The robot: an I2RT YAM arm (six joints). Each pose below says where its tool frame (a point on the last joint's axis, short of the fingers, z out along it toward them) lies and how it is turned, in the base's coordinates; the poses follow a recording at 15 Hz.
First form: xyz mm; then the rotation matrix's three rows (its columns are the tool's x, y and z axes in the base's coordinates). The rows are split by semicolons.
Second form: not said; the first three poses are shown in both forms.
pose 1, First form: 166 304 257; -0.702 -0.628 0.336; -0.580 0.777 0.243; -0.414 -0.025 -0.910
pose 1, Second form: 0.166 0.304 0.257; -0.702 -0.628 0.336; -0.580 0.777 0.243; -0.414 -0.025 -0.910
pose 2, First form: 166 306 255; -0.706 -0.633 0.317; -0.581 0.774 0.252; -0.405 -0.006 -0.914
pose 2, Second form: 0.166 0.306 0.255; -0.706 -0.633 0.317; -0.581 0.774 0.252; -0.405 -0.006 -0.914
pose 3, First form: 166 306 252; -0.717 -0.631 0.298; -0.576 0.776 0.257; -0.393 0.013 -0.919
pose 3, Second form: 0.166 0.306 0.252; -0.717 -0.631 0.298; -0.576 0.776 0.257; -0.393 0.013 -0.919
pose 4, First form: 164 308 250; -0.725 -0.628 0.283; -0.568 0.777 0.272; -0.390 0.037 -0.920
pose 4, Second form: 0.164 0.308 0.250; -0.725 -0.628 0.283; -0.568 0.777 0.272; -0.390 0.037 -0.920
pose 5, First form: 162 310 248; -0.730 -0.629 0.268; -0.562 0.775 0.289; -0.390 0.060 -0.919
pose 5, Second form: 0.162 0.310 0.248; -0.730 -0.629 0.268; -0.562 0.775 0.289; -0.390 0.060 -0.919
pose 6, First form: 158 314 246; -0.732 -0.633 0.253; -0.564 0.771 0.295; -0.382 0.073 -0.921
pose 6, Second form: 0.158 0.314 0.246; -0.732 -0.633 0.253; -0.564 0.771 0.295; -0.382 0.073 -0.921
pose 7, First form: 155 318 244; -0.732 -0.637 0.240; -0.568 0.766 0.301; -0.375 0.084 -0.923
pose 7, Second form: 0.155 0.318 0.244; -0.732 -0.637 0.240; -0.568 0.766 0.301; -0.375 0.084 -0.923
